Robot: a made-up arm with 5 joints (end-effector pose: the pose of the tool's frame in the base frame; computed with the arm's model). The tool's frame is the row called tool.
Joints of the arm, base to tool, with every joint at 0 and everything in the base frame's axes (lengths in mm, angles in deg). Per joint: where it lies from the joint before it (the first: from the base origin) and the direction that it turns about. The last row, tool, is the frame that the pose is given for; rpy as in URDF.
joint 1: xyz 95.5 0 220.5 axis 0 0 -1
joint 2: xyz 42.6 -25.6 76 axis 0 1 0
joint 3: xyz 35.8 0 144 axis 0 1 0
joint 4: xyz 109.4 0 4.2 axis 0 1 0
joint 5: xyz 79.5 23.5 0 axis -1 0 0
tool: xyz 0 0 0 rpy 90 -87.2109 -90
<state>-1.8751 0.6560 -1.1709 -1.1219 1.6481</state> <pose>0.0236 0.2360 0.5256 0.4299 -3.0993 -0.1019</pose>
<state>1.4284 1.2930 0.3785 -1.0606 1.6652</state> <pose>0.1288 -0.2470 0.1467 -0.9601 -0.0464 0.1734</pose>
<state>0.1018 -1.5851 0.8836 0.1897 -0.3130</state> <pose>0.1433 -0.0070 0.4430 0.2714 -2.0772 -0.2816</pose>
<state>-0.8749 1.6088 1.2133 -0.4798 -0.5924</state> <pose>0.1145 0.0195 0.1599 -0.5315 0.5615 0.2221</pose>
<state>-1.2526 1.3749 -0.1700 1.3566 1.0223</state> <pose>0.1499 0.1583 0.1452 -0.1681 1.1971 2.0071</pose>
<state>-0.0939 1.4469 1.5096 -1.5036 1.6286</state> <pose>0.1878 0.0066 0.1756 -0.0899 -0.0978 1.6717</pose>
